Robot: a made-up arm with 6 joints.
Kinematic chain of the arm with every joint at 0, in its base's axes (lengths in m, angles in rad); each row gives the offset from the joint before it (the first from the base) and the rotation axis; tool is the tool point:
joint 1: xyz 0 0 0.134 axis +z
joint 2: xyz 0 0.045 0 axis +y
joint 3: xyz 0 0 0.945 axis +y
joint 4: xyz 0 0 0.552 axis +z
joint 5: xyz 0 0 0 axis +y
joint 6: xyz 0 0 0.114 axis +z
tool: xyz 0 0 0
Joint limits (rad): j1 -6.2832..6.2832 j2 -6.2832..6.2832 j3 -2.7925..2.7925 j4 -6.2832..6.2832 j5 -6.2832..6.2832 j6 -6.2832..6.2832
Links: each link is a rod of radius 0.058 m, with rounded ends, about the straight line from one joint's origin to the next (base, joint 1, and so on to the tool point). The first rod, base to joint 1, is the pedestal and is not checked.
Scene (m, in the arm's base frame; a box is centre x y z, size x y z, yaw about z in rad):
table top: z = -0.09
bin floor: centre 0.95 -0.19 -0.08 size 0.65 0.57 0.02 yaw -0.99
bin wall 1: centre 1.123 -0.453 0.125 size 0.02 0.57 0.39 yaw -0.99
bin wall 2: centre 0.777 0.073 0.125 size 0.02 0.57 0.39 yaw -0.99
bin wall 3: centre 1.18 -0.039 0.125 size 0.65 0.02 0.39 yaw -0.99
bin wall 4: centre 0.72 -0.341 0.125 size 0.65 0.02 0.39 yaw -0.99
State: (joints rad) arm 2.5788 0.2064 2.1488 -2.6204 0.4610 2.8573
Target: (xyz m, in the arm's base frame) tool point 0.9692 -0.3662 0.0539
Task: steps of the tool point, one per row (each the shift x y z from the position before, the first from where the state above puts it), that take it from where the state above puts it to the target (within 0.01 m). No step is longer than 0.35 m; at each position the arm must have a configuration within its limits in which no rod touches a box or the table.
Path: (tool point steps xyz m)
1: 0.1215 0.1582 0.0883
2: 0.1681 0.1051 0.0941
3: 0.1901 0.0371 0.0975
4: 0.1826 -0.0337 0.0984
5: 0.1466 -0.0946 0.0966
6: 0.0890 -0.1336 0.0921
7: 0.0209 -0.1432 0.0848
8: 0.2973 0.0177 -0.1712
9: 0.2419 -0.0904 -0.2313
10: 0.1471 -0.1655 -0.2690
11: 0.0332 -0.1953 -0.2821
12: -0.0769 -0.1782 -0.2723

